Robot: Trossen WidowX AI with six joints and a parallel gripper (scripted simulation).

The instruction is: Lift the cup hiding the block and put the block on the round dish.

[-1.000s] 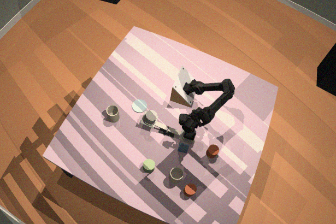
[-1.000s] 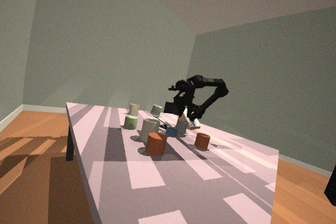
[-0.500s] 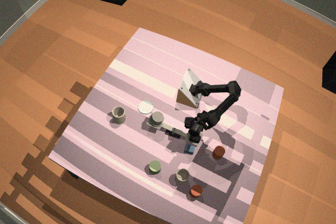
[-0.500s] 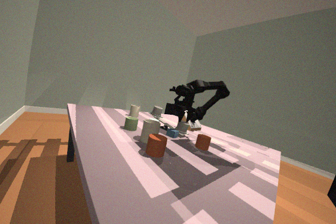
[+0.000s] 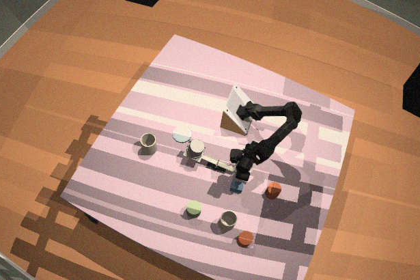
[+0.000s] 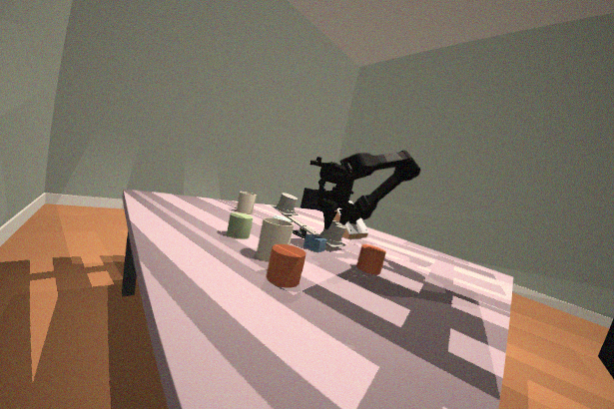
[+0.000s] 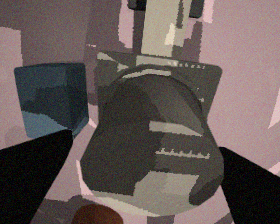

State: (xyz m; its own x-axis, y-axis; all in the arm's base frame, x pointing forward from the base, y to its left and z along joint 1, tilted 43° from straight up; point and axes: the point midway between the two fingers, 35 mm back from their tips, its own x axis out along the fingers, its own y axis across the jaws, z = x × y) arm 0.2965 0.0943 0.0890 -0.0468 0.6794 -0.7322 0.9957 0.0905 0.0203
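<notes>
My gripper tip is 30 mm above the grey block. Round my gripper tip: blue block 80 mm ahead, 50 mm below; green cylinder 270 mm ahead, 140 mm to the right, 30 mm below; pale blue round dish 80 mm behind, 380 mm to the right, 60 mm below.
</notes>
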